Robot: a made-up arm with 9 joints.
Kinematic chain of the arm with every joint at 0, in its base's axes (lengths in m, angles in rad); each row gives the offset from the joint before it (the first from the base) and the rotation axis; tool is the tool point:
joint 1: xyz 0 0 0.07 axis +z
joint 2: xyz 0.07 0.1 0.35 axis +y
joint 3: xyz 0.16 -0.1 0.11 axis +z
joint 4: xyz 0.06 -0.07 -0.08 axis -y
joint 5: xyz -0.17 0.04 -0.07 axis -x
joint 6: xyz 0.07 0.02 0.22 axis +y
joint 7: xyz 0 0.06 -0.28 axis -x
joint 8: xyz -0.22 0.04 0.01 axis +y
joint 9: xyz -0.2 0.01 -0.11 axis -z
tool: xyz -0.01 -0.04 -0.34
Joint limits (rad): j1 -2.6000..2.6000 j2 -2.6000..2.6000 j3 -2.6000..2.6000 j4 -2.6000..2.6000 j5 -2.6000..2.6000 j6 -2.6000..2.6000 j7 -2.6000..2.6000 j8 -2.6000..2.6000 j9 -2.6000..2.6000
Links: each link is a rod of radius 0.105 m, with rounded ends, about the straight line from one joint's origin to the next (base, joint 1, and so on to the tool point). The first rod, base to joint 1, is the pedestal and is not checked.
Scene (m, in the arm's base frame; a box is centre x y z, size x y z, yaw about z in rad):
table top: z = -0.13
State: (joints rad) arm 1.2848 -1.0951 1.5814 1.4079 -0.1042 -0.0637 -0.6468 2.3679 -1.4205
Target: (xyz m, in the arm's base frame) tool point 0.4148 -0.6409 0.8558
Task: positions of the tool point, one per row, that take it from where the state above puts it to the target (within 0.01 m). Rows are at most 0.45 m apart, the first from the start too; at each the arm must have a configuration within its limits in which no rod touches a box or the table.
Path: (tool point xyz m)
1: 0.6313 0.3581 0.6024
2: 0.7522 0.0330 0.6768
3: 0.6853 -0.3387 0.7663
4: 0.4148 -0.6409 0.8558

